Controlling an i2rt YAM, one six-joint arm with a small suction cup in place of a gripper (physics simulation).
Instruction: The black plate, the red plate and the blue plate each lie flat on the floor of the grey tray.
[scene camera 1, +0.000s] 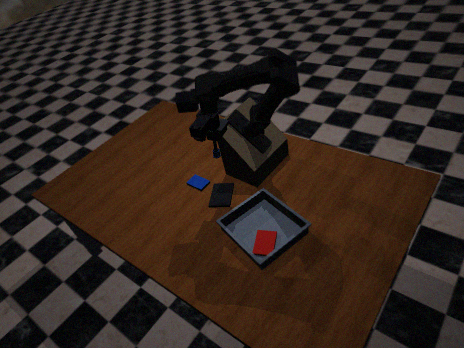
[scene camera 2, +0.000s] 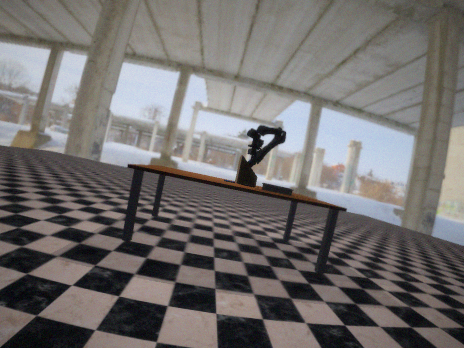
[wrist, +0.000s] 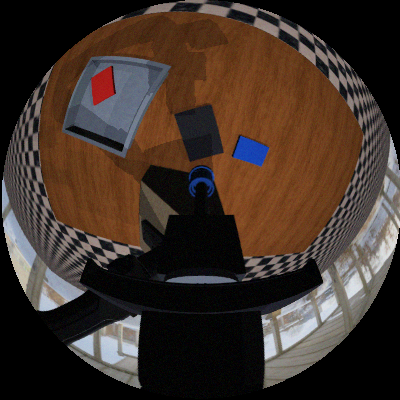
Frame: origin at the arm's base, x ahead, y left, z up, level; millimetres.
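Seen in the pictures: hand at its tool point: (scene camera 1: 216, 155) (scene camera 2: 250, 163) (wrist: 201, 176); arm's base at its link origin: (scene camera 1: 249, 132) (scene camera 2: 247, 165).
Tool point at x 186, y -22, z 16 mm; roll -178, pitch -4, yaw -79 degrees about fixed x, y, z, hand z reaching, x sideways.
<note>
Pixels of each thing's top centre, then the offset from my tool point to it. Level surfaces: height alone.
- red plate at its top centre: (wrist: 101, 84) (scene camera 1: 264, 242) dx +153, dy +271, dz -177 mm
- grey tray at its top centre: (wrist: 100, 97) (scene camera 1: 261, 222) (scene camera 2: 277, 186) dx +107, dy +238, dz -140 mm
- black plate at its top centre: (wrist: 199, 132) (scene camera 1: 221, 193) dx +28, dy -4, dz -180 mm
- smaller blue plate at its top centre: (wrist: 251, 151) (scene camera 1: 197, 181) dx +11, dy -141, dz -180 mm
- wooden table at its surface level: dz -190 mm
The red plate (scene camera 1: 265, 242) (wrist: 103, 85) is inside the grey tray (scene camera 1: 288, 207) (wrist: 135, 125), off-centre near a corner, and looks flat on its floor. The black plate (scene camera 1: 221, 195) (wrist: 199, 132) lies flat on the table, outside the tray and apart from it. The smaller blue plate (scene camera 1: 198, 182) (wrist: 251, 150) lies flat on the table beside the black plate, with a gap between them. My gripper (scene camera 1: 216, 154) (wrist: 201, 182), a blue-rimmed suction cup, hangs above the table on the arm-base side of both plates. It is open, with no plate on it.
The arm's wedge-shaped base (scene camera 1: 255, 155) (scene camera 2: 246, 174) (wrist: 159, 202) stands on the wooden table (scene camera 1: 125, 165) (scene camera 2: 200, 175) (wrist: 300, 195), close to the black plate and the tray. The tray has raised walls. Shadows of the arm fall across the table.
</note>
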